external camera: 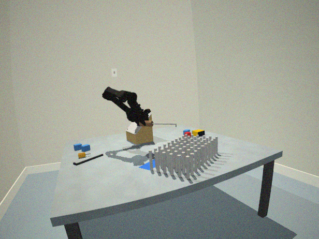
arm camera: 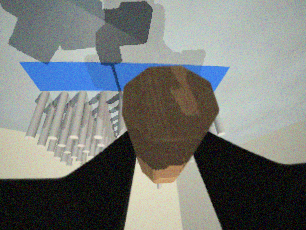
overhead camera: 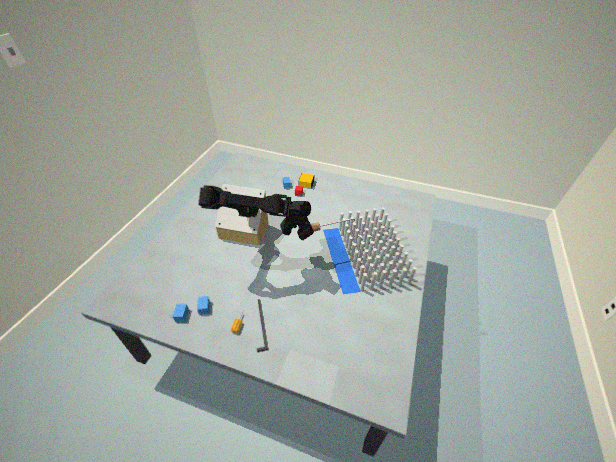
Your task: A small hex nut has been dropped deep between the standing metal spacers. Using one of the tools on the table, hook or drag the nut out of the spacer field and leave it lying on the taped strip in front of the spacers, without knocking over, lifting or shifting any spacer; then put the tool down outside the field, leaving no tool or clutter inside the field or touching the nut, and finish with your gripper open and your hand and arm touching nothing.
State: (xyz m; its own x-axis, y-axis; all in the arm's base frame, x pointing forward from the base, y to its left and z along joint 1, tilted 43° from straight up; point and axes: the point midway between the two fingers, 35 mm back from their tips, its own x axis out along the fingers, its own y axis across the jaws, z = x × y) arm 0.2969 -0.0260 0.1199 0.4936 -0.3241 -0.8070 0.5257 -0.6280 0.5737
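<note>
My gripper tip is 19 cm above the blue taped strip, 14 cm short of it and 4 cm to the right of it. Round my gripper tip: hex nut: 29 cm ahead, 19 cm below, 11 cm to the left; wooden-handled tool: 9 cm ahead, 5 cm to the left, 1 cm above; orange-handled screwdriver: 42 cm to the right, 19 cm behind, 18 cm below.
</note>
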